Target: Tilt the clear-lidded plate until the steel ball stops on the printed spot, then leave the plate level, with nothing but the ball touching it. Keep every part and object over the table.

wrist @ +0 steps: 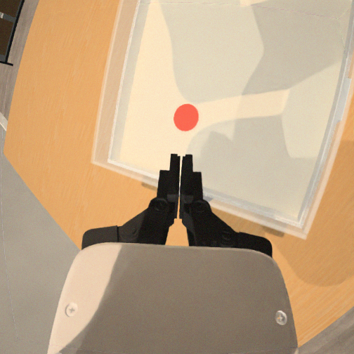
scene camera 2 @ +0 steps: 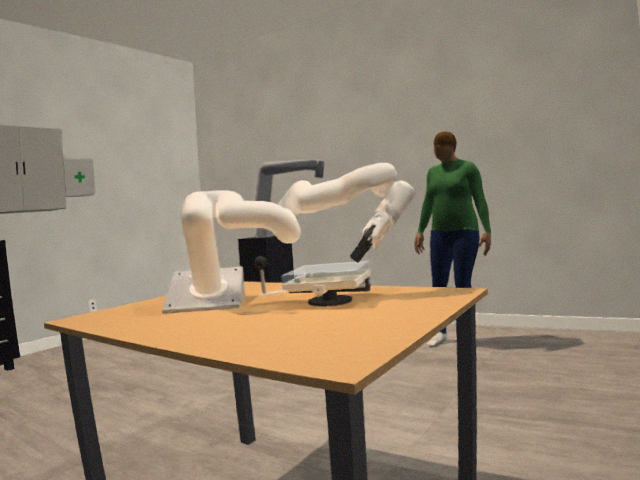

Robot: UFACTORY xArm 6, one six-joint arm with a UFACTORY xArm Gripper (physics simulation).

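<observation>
The clear-lidded plate [scene camera 2: 330,281] [wrist: 230,170] sits on a round black foot on the table; it looks near level in the scene view, but a slight tilt is hard to tell. The red printed spot [wrist: 186,117] shows through the lid in the wrist view. A small dark shape at the plate's left end in the scene view looks like the steel ball [scene camera 2: 296,281]; the ball does not show in the wrist view. My gripper [scene camera 2: 355,257] [wrist: 180,167] is shut and empty. It hangs above the plate's end away from my base, with a gap below the fingertips.
A thin lever with a black knob [scene camera 2: 261,262] stands between my base plate [scene camera 2: 178,291] and the lidded plate. The wooden table [scene camera 2: 248,341] extends around them. A grey arm on a black stand [scene camera 2: 250,253] and a person [scene camera 2: 452,206] are behind the table.
</observation>
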